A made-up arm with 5 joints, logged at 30 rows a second.
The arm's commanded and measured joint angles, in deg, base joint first. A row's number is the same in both.
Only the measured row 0 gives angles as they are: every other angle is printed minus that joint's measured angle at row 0.
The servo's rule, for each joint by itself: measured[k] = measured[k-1] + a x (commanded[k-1-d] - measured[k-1]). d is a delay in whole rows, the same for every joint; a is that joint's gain. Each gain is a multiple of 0.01, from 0.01 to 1. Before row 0 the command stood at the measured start. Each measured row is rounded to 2 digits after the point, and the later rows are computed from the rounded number. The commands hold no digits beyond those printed.
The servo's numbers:
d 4
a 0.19 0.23 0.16 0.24 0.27
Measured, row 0:
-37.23, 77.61, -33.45, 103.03, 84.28
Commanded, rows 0 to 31:
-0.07, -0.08, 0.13, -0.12, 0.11
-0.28, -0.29, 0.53, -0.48, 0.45
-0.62, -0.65, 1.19, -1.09, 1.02
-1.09, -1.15, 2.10, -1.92, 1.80
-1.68, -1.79, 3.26, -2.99, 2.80
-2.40, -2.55, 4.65, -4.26, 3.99
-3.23, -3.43, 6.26, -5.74, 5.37
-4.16, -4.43, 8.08, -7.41, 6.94
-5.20, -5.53, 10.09, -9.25, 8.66
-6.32, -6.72, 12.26, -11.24, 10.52
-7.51, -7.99, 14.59, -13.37, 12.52
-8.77, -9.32, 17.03, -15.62, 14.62
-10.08, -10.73, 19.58, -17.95, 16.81
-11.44, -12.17, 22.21, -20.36, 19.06
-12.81, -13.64, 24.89, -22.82, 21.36
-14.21, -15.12, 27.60, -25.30, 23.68
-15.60, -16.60, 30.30, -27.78, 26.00
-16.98, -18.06, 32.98, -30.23, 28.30
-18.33, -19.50, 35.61, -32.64, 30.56
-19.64, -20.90, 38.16, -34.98, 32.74
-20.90, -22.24, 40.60, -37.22, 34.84
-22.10, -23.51, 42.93, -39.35, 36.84
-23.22, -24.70, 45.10, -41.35, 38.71
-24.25, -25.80, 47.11, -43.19, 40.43
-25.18, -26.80, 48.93, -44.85, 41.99
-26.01, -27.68, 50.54, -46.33, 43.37
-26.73, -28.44, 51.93, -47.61, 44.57
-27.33, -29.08, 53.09, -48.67, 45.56
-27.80, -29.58, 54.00, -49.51, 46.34
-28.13, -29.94, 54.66, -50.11, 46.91
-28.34, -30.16, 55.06, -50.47, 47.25
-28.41, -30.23, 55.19, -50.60, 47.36
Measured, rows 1 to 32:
0.00, 0.00, 0.00, 0.00, 0.00
0.00, 0.00, 0.00, 0.00, 0.00
0.00, 0.00, 0.00, 0.00, 0.00
0.00, 0.00, 0.00, 0.00, 0.00
-0.01, -0.02, 0.02, -0.03, 0.03
-0.06, -0.08, 0.10, -0.14, 0.14
-0.17, -0.21, 0.27, -0.37, 0.38
-0.34, -0.43, 0.56, -0.74, 0.76
-0.59, -0.74, 0.99, -1.28, 1.31
-0.93, -1.16, 1.58, -2.00, 2.03
-1.37, -1.68, 2.33, -2.90, 2.93
-1.90, -2.31, 3.25, -3.98, 4.01
-2.53, -3.05, 4.34, -5.24, 5.27
-3.25, -3.89, 5.61, -6.68, 6.69
-4.06, -4.83, 7.05, -8.29, 8.26
-4.95, -5.86, 8.65, -10.05, 9.98
-5.92, -6.98, 10.40, -11.95, 11.82
-6.97, -8.17, 12.29, -13.97, 13.77
-8.08, -9.43, 14.31, -16.09, 15.82
-9.24, -10.74, 16.44, -18.30, 17.94
-10.45, -12.09, 18.66, -20.58, 20.12
-11.69, -13.46, 20.95, -22.90, 22.33
-12.95, -14.85, 23.30, -25.24, 24.55
-14.22, -16.24, 25.68, -27.58, 26.76
-15.49, -17.62, 28.07, -29.89, 28.94
-16.75, -18.97, 30.45, -32.16, 31.07
-17.98, -20.29, 32.79, -34.37, 33.13
-19.17, -21.56, 35.08, -36.49, 35.10
-20.31, -22.77, 37.30, -38.50, 36.96
-21.39, -23.90, 39.42, -40.38, 38.69
-22.40, -24.94, 41.42, -42.12, 40.28
-23.34, -25.89, 43.29, -43.69, 41.71

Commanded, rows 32 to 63:
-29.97, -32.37, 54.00, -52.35, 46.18
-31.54, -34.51, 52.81, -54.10, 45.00
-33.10, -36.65, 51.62, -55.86, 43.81
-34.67, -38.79, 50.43, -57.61, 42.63
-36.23, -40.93, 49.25, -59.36, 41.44
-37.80, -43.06, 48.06, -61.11, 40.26
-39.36, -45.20, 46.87, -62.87, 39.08
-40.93, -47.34, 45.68, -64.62, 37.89
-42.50, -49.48, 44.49, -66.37, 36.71
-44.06, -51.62, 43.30, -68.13, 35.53
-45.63, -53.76, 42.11, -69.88, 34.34
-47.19, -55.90, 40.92, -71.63, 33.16
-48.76, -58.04, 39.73, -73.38, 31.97
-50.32, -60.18, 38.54, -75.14, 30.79
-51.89, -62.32, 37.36, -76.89, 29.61
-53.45, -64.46, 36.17, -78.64, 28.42
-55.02, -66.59, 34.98, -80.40, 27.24
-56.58, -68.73, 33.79, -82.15, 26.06
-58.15, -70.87, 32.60, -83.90, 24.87
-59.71, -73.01, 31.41, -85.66, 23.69
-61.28, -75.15, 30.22, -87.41, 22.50
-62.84, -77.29, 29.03, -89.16, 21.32
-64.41, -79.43, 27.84, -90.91, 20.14
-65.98, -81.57, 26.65, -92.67, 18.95
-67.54, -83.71, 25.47, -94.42, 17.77
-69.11, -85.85, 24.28, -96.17, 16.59
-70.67, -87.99, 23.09, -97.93, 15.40
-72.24, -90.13, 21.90, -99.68, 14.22
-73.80, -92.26, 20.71, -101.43, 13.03
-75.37, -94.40, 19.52, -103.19, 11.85
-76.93, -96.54, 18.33, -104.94, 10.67
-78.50, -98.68, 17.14, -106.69, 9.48
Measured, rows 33 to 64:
-24.19, -26.74, 45.00, -45.09, 42.96
-24.94, -27.48, 46.55, -46.29, 44.03
-25.59, -28.10, 47.91, -47.29, 44.90
-26.13, -28.59, 49.07, -48.08, 45.56
-26.86, -29.46, 49.86, -49.10, 45.73
-27.75, -30.62, 50.33, -50.30, 45.53
-28.77, -32.01, 50.54, -51.63, 45.07
-29.89, -33.57, 50.52, -53.07, 44.41
-31.09, -35.26, 50.32, -54.58, 43.61
-32.36, -37.05, 49.96, -56.15, 42.71
-33.69, -38.92, 49.47, -57.76, 41.73
-35.07, -40.86, 48.86, -59.41, 40.69
-36.48, -42.84, 48.16, -61.08, 39.62
-37.92, -44.86, 47.38, -62.77, 38.52
-39.38, -46.91, 46.54, -64.48, 37.39
-40.86, -48.98, 45.64, -66.20, 36.25
-42.36, -51.06, 44.69, -67.92, 35.09
-43.87, -53.16, 43.71, -69.65, 33.93
-45.39, -55.27, 42.69, -71.39, 32.76
-46.92, -57.38, 41.65, -73.13, 31.59
-48.46, -59.50, 40.58, -74.87, 30.42
-50.00, -61.62, 39.49, -76.62, 29.24
-51.55, -63.75, 38.39, -78.37, 28.06
-53.10, -65.88, 37.27, -80.12, 26.88
-54.65, -68.01, 36.14, -81.87, 25.70
-56.21, -70.14, 35.00, -83.62, 24.52
-57.77, -72.28, 33.85, -85.37, 23.34
-59.33, -74.42, 32.70, -87.12, 22.15
-60.89, -76.56, 31.54, -88.87, 20.97
-62.45, -78.70, 30.38, -90.62, 19.79
-64.01, -80.84, 29.21, -92.37, 18.60
-65.57, -82.98, 28.04, -94.12, 17.42

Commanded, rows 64 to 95:
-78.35, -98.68, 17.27, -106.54, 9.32
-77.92, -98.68, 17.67, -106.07, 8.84
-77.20, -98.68, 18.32, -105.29, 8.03
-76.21, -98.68, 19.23, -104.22, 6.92
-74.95, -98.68, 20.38, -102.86, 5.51
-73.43, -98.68, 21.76, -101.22, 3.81
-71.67, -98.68, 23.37, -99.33, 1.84
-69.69, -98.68, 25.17, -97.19, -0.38
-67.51, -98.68, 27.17, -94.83, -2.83
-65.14, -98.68, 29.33, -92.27, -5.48
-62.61, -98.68, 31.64, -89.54, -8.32
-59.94, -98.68, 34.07, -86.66, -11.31
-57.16, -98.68, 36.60, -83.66, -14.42
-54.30, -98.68, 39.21, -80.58, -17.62
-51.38, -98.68, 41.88, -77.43, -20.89
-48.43, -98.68, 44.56, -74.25, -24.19
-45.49, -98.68, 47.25, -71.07, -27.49
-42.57, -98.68, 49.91, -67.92, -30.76
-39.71, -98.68, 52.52, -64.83, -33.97
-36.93, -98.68, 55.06, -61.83, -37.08
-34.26, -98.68, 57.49, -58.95, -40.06
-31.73, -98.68, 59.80, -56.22, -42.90
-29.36, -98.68, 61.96, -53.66, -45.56
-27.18, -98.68, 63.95, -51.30, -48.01
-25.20, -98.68, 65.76, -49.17, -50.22
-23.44, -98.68, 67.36, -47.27, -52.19
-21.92, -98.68, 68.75, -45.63, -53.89
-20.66, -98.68, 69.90, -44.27, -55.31
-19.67, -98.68, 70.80, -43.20, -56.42
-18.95, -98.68, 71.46, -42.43, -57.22
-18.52, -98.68, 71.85, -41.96, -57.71
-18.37, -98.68, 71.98, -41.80, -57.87
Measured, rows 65 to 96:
-67.13, -85.11, 26.87, -95.87, 16.23
-68.70, -87.25, 25.69, -97.63, 15.05
-70.26, -89.39, 24.51, -99.38, 13.87
-71.83, -91.53, 23.33, -101.13, 12.68
-73.07, -93.17, 22.36, -102.43, 11.77
-73.99, -94.44, 21.61, -103.30, 10.98
-74.60, -95.42, 21.08, -103.78, 10.18
-74.91, -96.17, 20.78, -103.89, 9.30
-74.92, -96.75, 20.72, -103.64, 8.28
-74.64, -97.19, 20.89, -103.06, 7.07
-74.08, -97.53, 21.29, -102.16, 5.66
-73.25, -97.79, 21.91, -100.97, 4.03
-72.16, -97.99, 22.75, -99.50, 2.18
-70.83, -98.15, 23.80, -97.76, 0.11
-69.27, -98.27, 25.05, -95.79, -2.17
-67.50, -98.36, 26.49, -93.60, -4.64
-65.54, -98.43, 28.11, -91.21, -7.28
-63.40, -98.49, 29.89, -88.66, -10.07
-61.12, -98.53, 31.81, -85.96, -12.99
-58.71, -98.56, 33.85, -83.15, -16.01
-56.20, -98.59, 35.99, -80.25, -19.11
-53.61, -98.61, 38.22, -77.29, -22.26
-50.97, -98.63, 40.51, -74.30, -25.42
-48.30, -98.64, 42.84, -71.31, -28.57
-45.63, -98.65, 45.18, -68.34, -31.67
-42.99, -98.66, 47.52, -65.43, -34.70
-40.40, -98.66, 49.83, -62.61, -37.63
-37.89, -98.66, 52.09, -59.90, -40.43
-35.48, -98.66, 54.28, -57.32, -43.07
-33.19, -98.66, 56.37, -54.91, -45.53
-31.05, -98.66, 58.35, -52.68, -47.79
-29.08, -98.66, 60.20, -50.66, -49.82

